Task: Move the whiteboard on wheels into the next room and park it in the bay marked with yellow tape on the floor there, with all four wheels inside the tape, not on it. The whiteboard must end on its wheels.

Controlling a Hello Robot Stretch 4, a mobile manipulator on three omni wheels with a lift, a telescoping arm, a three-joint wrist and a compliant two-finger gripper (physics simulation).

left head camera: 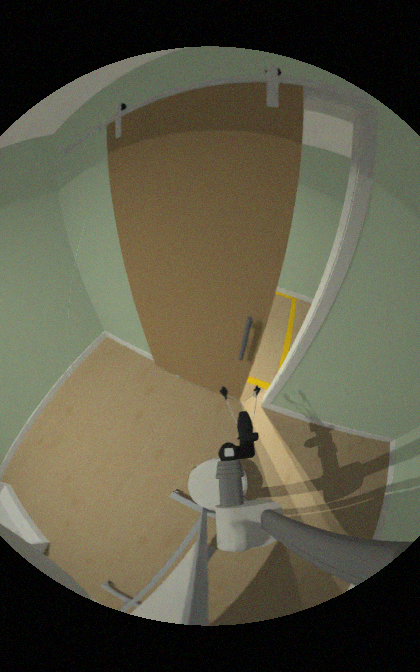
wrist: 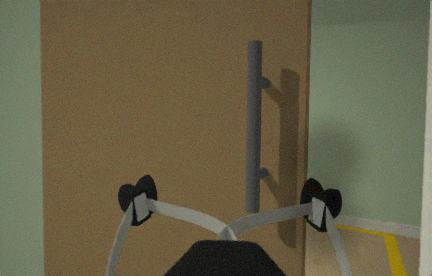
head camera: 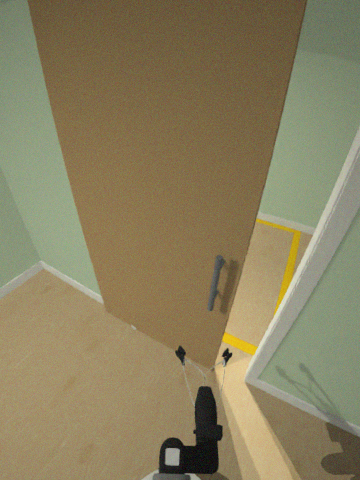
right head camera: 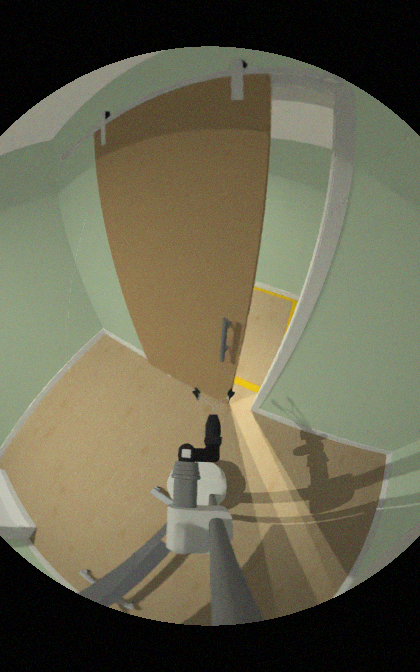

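Pixels of known places: gripper, between the fingertips: (left head camera: pixel 239 385) (wrist: pixel 227 192) (head camera: pixel 203 347) (right head camera: pixel 213 387); robot's base, origin of its link: (left head camera: pixel 216 483) (right head camera: pixel 197 483).
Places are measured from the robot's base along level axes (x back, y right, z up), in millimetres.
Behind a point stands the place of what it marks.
Observation:
The whiteboard (left head camera: pixel 172 590) (right head camera: pixel 130 565) @[y -94, x 191, z 1078 mm] shows in part at the lower left of both side head views, behind my arm, its feet low on the floor; its wheels cannot be made out. The yellow tape bay (head camera: pixel 288 275) @[y 1060, x -1622, z -27 mm] (left head camera: pixel 290 325) @[y 1116, x -1719, z -28 mm] (right head camera: pixel 246 384) @[y 435, x -919, z -27 mm] (wrist: pixel 393 252) @[y 1290, x -2069, z -27 mm] shows in part through the doorway gap. A brown sliding door (head camera: pixel 165 150) @[y -64, x -869, z 1309 mm] (left head camera: pixel 205 225) @[y -59, x -866, z 1362 mm] (right head camera: pixel 185 225) @[y -33, x -853, z 1367 mm] (wrist: pixel 145 100) @[y -123, x -900, z 909 mm] covers much of the doorway. Its grey bar handle (head camera: pixel 215 283) @[y 139, x -687, z 867 mm] (left head camera: pixel 245 338) @[y 139, x -687, z 868 mm] (right head camera: pixel 224 340) @[y 144, x -689, z 862 mm] (wrist: pixel 254 125) @[y 139, x -687, z 844 mm] is upright near its right edge. My gripper (head camera: pixel 204 355) @[y 91, x -473, z 777 mm] (left head camera: pixel 240 391) @[y 91, x -473, z 777 mm] (right head camera: pixel 213 394) @[y 91, x -473, z 777 mm] (wrist: pixel 227 192) @[y 91, x -473, z 777 mm] is open and empty, in front of the door and apart from the handle.
The white door frame (head camera: pixel 310 265) @[y 450, x -652, z 1011 mm] (left head camera: pixel 352 210) @[y 447, x -653, z 1555 mm] (right head camera: pixel 336 210) @[y 467, x -643, z 1526 mm] stands right of the gap. Green walls flank the door, and one meets the floor at a left corner. A white block-like edge (left head camera: pixel 20 520) (right head camera: pixel 15 515) is at the far lower left.

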